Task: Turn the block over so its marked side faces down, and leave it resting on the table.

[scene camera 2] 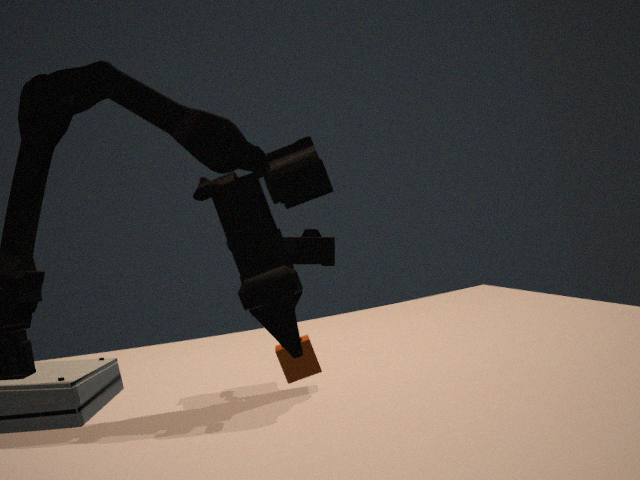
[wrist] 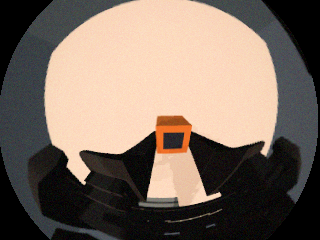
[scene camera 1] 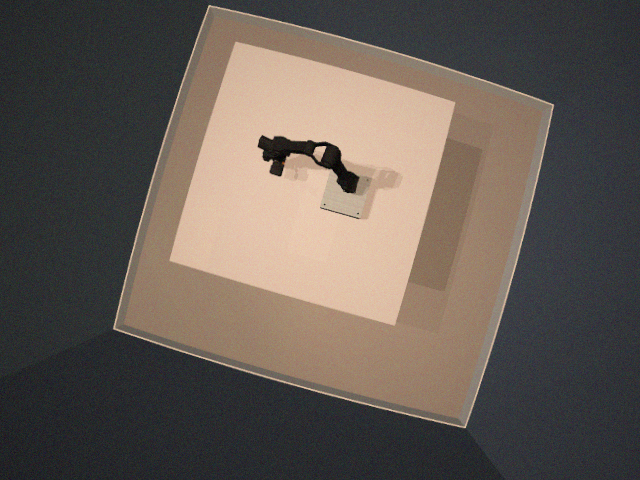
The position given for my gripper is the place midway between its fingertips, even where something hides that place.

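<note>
There's an orange block [scene camera 2: 294, 369] here, and it's being carried by my gripper [scene camera 2: 298, 353], which you'd also see in the wrist view, my gripper [wrist: 171, 133].
</note>
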